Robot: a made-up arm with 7 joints.
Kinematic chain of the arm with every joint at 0, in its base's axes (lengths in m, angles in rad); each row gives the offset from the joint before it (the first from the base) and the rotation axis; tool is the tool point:
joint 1: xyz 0 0 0.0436 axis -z
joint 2: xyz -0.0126 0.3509 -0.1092 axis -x
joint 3: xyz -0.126 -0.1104 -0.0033 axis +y
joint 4: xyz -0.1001 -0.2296 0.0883 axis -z
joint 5: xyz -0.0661 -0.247 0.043 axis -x
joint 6: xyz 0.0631 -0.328 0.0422 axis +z
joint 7: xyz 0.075 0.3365 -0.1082 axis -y
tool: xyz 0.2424 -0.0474 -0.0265
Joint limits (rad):
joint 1: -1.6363..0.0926
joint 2: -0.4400..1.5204
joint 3: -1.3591..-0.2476
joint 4: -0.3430..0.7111
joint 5: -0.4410..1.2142
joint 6: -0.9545..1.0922
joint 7: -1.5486..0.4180
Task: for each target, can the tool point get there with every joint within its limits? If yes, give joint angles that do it. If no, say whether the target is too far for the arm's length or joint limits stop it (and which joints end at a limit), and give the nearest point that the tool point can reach.
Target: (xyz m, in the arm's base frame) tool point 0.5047 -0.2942 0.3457
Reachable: yes | joints -1.2284 0.3988 -0.4925 0.4604 -0.0319 -0.6734 -0.0982
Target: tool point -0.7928 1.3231 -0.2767
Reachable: no: joint limits stop it (at a limit: joint 2, joint 4, joint 5, joint 6, joint 7) | nearest point -0.5198 0.8676 0.5252 | short by 0.962 m
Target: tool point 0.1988 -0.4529 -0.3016
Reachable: yes | joints -0.9988 -0.1141 -0.6950 0.2268 1.0785 0.6374 -0.7924
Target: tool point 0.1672 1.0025 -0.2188
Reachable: no: joint limits stop it (at a limit: joint 1, joint 4, joint 5, joint 6) | nearest point 0.3274 0.3879 -0.2502 | short by 0.636 m
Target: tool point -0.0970 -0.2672 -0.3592
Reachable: yes | joints -0.0744 -0.0734 -0.8822 0.2124 0.1064 0.3851 -1.3286
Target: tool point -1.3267 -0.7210 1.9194
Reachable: no: too far | nearest point -0.6838 -0.3716 0.9889 | short by 1.184 m
